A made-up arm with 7 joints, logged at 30 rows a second.
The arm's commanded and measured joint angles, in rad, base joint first. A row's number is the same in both.
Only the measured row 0 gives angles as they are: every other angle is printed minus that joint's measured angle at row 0.
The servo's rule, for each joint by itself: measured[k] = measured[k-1] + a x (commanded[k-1-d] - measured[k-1]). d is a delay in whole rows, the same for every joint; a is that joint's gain. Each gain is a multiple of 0.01, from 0.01 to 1. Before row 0 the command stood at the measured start. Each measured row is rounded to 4 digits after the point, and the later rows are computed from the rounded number. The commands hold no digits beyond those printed.
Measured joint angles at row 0:
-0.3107 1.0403 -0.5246 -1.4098 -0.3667 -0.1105 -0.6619
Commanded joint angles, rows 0 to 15:
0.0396 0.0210 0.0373 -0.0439 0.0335 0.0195 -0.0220
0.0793 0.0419 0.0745 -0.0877 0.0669 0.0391 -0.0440
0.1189 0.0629 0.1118 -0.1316 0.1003 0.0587 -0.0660
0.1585 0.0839 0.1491 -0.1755 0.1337 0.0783 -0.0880
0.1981 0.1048 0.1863 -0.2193 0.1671 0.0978 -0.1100
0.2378 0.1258 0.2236 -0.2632 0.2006 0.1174 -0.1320
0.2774 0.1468 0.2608 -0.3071 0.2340 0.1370 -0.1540
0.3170 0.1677 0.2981 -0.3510 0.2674 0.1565 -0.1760
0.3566 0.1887 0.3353 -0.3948 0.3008 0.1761 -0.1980
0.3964 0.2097 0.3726 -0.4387 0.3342 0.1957 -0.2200
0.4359 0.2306 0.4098 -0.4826 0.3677 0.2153 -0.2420
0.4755 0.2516 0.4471 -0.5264 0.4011 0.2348 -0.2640
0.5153 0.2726 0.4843 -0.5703 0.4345 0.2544 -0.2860
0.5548 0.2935 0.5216 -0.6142 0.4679 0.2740 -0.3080
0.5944 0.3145 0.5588 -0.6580 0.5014 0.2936 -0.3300
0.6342 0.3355 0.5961 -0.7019 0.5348 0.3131 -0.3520
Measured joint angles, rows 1 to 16:
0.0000 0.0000 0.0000 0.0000 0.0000 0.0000 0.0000
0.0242 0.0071 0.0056 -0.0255 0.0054 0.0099 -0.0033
0.0578 0.0189 0.0159 -0.0616 0.0152 0.0248 -0.0094
0.0951 0.0339 0.0303 -0.1022 0.0288 0.0421 -0.0179
0.1338 0.0509 0.0481 -0.1447 0.0456 0.0606 -0.0284
0.1730 0.0692 0.0688 -0.1880 0.0650 0.0796 -0.0406
0.2125 0.0884 0.0920 -0.2316 0.0867 0.0989 -0.0543
0.2521 0.1083 0.1173 -0.2754 0.1103 0.1183 -0.0693
0.2917 0.1285 0.1444 -0.3192 0.1354 0.1378 -0.0853
0.3313 0.1490 0.1730 -0.3630 0.1619 0.1573 -0.1022
0.3710 0.1696 0.2029 -0.4069 0.1895 0.1769 -0.1199
0.4106 0.1903 0.2339 -0.4508 0.2180 0.1965 -0.1382
0.4502 0.2111 0.2659 -0.4946 0.2473 0.2160 -0.1571
0.4899 0.2320 0.2987 -0.5385 0.2773 0.2356 -0.1764
0.5295 0.2529 0.3321 -0.5824 0.3078 0.2552 -0.1961
0.5691 0.2738 0.3661 -0.6262 0.3388 0.2748 -0.2162
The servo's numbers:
d 1
a 0.61 0.34 0.15 0.58 0.16 0.51 0.15

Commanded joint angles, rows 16 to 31:
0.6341 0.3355 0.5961 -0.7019 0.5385 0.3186 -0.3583
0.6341 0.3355 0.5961 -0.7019 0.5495 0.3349 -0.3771
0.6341 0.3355 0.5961 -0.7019 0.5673 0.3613 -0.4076
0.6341 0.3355 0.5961 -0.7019 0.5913 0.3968 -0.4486
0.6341 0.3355 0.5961 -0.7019 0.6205 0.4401 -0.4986
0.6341 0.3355 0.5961 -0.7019 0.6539 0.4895 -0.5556
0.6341 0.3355 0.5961 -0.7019 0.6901 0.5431 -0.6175
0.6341 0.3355 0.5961 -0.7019 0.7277 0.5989 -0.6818
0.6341 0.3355 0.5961 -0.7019 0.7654 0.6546 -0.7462
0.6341 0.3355 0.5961 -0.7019 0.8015 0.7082 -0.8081
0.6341 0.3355 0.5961 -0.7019 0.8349 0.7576 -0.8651
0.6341 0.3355 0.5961 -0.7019 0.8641 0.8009 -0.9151
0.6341 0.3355 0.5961 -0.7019 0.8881 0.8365 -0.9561
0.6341 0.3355 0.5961 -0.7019 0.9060 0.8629 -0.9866
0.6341 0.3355 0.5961 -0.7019 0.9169 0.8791 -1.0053
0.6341 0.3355 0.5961 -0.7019 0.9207 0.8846 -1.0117
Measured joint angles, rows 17 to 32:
0.6088 0.2948 0.4006 -0.6701 0.3702 0.2943 -0.2366
0.6242 0.3086 0.4299 -0.6885 0.3971 0.3067 -0.2549
0.6302 0.3177 0.4548 -0.6963 0.4215 0.3211 -0.2732
0.6326 0.3238 0.4760 -0.6995 0.4448 0.3416 -0.2934
0.6335 0.3278 0.4940 -0.7009 0.4682 0.3698 -0.3167
0.6339 0.3304 0.5093 -0.7015 0.4926 0.4057 -0.3440
0.6340 0.3321 0.5223 -0.7017 0.5184 0.4484 -0.3757
0.6341 0.3333 0.5334 -0.7018 0.5459 0.4967 -0.4120
0.6341 0.3340 0.5428 -0.7019 0.5750 0.5488 -0.4525
0.6341 0.3345 0.5508 -0.7019 0.6055 0.6028 -0.4966
0.6341 0.3348 0.5576 -0.7019 0.6369 0.6566 -0.5433
0.6341 0.3350 0.5634 -0.7019 0.6686 0.7081 -0.5916
0.6341 0.3352 0.5683 -0.7019 0.6999 0.7554 -0.6401
0.6341 0.3353 0.5725 -0.7019 0.7300 0.7968 -0.6875
0.6341 0.3354 0.5760 -0.7019 0.7582 0.8305 -0.7324
0.6341 0.3354 0.5790 -0.7019 0.7836 0.8553 -0.7733

